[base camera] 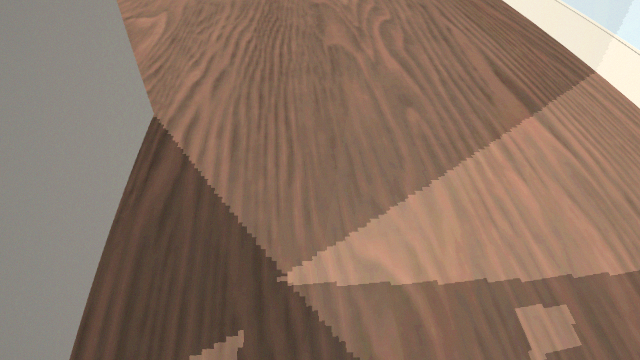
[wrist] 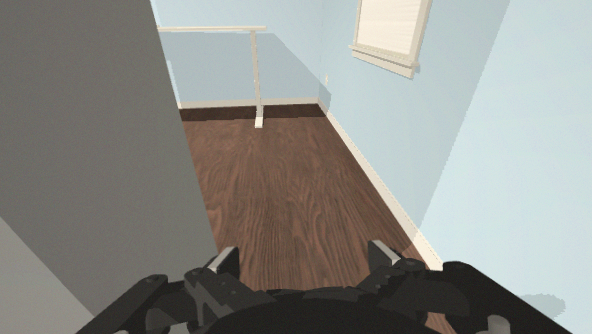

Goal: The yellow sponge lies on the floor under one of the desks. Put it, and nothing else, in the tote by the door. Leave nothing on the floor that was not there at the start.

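Places are measured from the arm's base along level axes (x ahead, y left, z up), in centimetres.
Pixels of known places: gripper, fingertip midpoint: [wrist: 303, 258].
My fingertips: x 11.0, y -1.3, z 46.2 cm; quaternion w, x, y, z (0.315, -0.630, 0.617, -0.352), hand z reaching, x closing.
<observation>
Behind a point stands the place of what it marks.
My gripper [wrist: 303, 258] {y -1.3, x 11.0, z 46.2 cm} is open, with its two fingers wide apart at the bottom of the wrist view and no object between them. Wood floor shows beyond the fingertips. The yellow sponge and the tote do not show in either view. A white desk [wrist: 256, 75] {y 36.1, x 269.1, z 8.8 cm}, seen in part, stands near the far wall in the wrist view, with a thin top, a leg and a foot on the floor. Part of it is hidden behind the grey surface at the left.
A large grey upright surface [base camera: 60, 180] {y 25.8, x 33.7, z -28.6 cm} [wrist: 100, 125] {y 25.6, x 31.3, z 47.5 cm} stands close on the left. A light blue wall [wrist: 400, 130] {y -62.1, x 119.6, z 8.0 cm} with a white baseboard [wrist: 372, 175] {y -59.0, x 136.5, z -34.1 cm} runs along the right. A window [wrist: 387, 27] {y -57.7, x 156.2, z 57.1 cm} is set in it. The brown wood floor [base camera: 320, 150] {y -0.3, x 51.0, z -39.7 cm} [wrist: 280, 190] {y 6.8, x 127.6, z -39.7 cm} lies between them.
</observation>
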